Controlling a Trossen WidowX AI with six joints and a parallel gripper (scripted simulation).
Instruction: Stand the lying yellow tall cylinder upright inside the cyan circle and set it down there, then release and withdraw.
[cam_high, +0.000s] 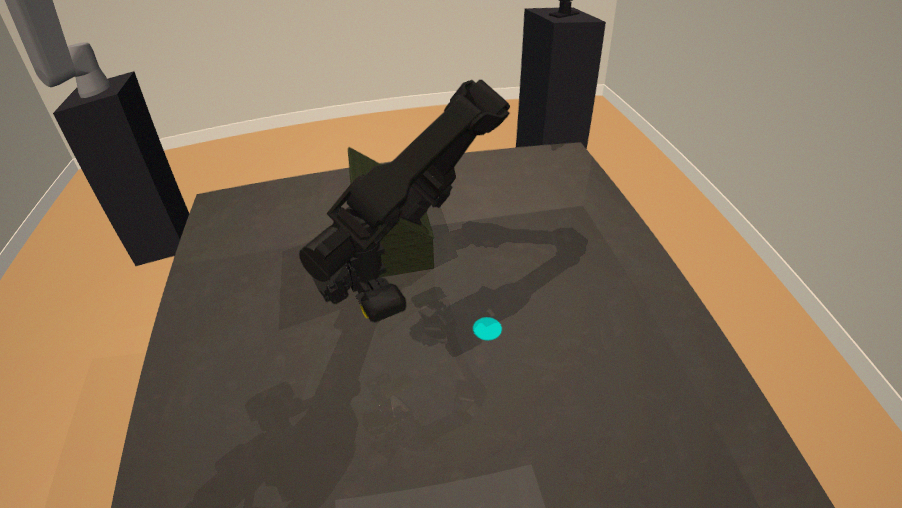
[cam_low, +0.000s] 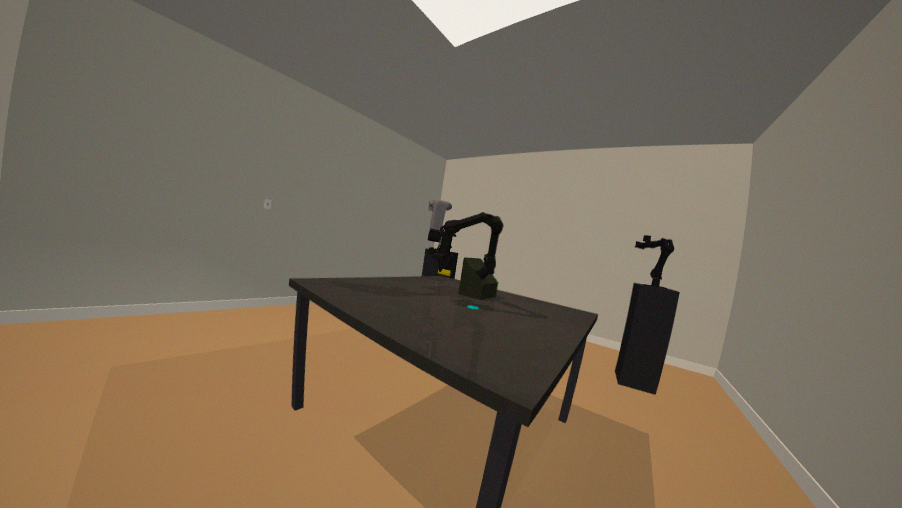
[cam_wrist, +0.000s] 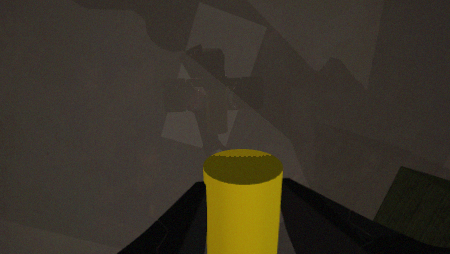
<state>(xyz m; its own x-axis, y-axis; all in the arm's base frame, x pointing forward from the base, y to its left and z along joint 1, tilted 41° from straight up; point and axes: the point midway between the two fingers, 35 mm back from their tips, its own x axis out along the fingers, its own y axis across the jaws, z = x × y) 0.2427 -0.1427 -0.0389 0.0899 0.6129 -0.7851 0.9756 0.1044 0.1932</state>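
The cyan circle lies 23 cm to the left of my gripper tip, 14 cm below it and 1 cm ahead of it. Also, from my gripper tip: yellow tall cylinder 2 cm to the left.
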